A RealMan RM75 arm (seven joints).
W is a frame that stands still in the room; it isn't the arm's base.
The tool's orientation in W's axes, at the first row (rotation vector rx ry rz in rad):
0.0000, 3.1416, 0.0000
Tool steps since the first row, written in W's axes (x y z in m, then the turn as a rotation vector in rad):
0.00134, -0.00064, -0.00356, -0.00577, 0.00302, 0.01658
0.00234, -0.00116, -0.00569, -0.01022, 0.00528, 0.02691
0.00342, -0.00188, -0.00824, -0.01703, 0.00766, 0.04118
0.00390, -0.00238, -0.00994, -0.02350, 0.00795, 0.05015
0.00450, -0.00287, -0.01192, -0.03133, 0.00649, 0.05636
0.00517, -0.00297, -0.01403, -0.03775, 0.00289, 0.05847
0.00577, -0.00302, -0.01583, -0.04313, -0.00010, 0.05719
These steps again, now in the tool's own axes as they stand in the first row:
-0.00134, -0.00064, 0.00356, 0.00577, 0.00302, -0.01658
-0.00234, -0.00116, 0.00569, 0.01022, 0.00528, -0.02691
-0.00342, -0.00188, 0.00824, 0.01703, 0.00766, -0.04118
-0.00390, -0.00238, 0.00994, 0.02350, 0.00795, -0.05015
-0.00450, -0.00287, 0.01192, 0.03133, 0.00649, -0.05636
-0.00517, -0.00297, 0.01403, 0.03775, 0.00289, -0.05847
-0.00577, -0.00302, 0.01583, 0.04313, -0.00010, -0.05719

